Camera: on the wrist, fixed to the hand. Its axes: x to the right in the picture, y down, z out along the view.
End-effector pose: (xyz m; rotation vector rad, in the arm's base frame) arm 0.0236 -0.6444 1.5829 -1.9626 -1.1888 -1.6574
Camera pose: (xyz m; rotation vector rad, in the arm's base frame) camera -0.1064 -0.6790 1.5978 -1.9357 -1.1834 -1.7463
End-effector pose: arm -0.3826 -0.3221 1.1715 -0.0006 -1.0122 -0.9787
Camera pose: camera -0.3506 -0.4144 1.0778 -0.0016 -0.9547 -1.0264
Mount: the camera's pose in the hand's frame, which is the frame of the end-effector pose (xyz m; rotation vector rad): 0.0020 -0.0722 -0.1145 -0.0449 0.0413 -0.0317
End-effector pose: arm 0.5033 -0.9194 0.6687 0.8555 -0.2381 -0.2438
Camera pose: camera 0.5315 -0.8840 0.5411 0.8195 -0.1800 -0.2599
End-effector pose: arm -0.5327 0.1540 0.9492 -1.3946 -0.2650 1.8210
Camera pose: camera -0.3981 0.1686 0.9489 -1.4494 -0.3066 1.7682
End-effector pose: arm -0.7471 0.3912 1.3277 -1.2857 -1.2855 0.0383
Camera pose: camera -0.7092 0.2889 1.4079 -1.2977 -1.2773 -0.0396
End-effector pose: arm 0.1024 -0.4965 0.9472 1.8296 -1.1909 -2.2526
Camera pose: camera 0.2296 -0.5081 0.9024 1.8823 -1.1038 -2.2269
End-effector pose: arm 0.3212 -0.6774 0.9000 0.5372 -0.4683 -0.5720
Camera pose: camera 0.3582 -0.6911 0.7705 0.5134 -0.4075 -0.5994
